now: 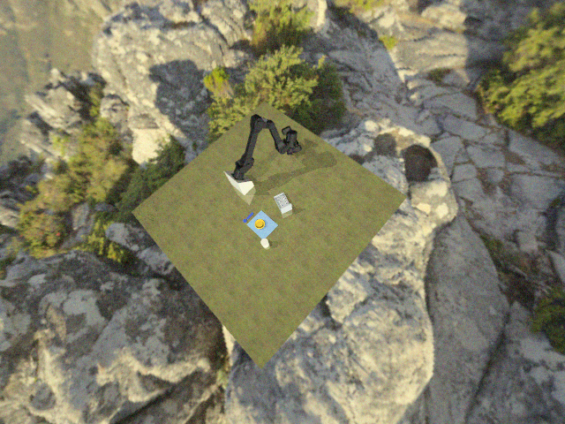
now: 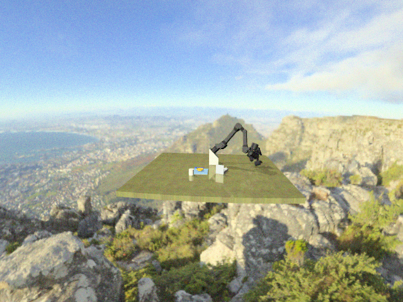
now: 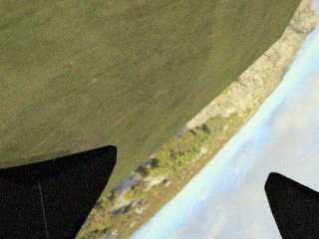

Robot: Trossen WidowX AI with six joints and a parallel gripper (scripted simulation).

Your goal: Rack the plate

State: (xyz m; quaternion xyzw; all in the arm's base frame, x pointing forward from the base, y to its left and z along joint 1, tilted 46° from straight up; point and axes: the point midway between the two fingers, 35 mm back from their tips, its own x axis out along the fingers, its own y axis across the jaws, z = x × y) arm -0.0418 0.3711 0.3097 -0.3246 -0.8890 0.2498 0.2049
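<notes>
Now: gripper tip 36 cm short of the yellow plate, 58 cm to the left of it and 4 cm above it. Also, from my gripper tip: light blue mat 37 cm ahead, 57 cm to the right, 6 cm below; grey dish rack 34 cm ahead, 38 cm to the right, 4 cm below; blue spoon 27 cm ahead, 61 cm to the right, 6 cm below.
</notes>
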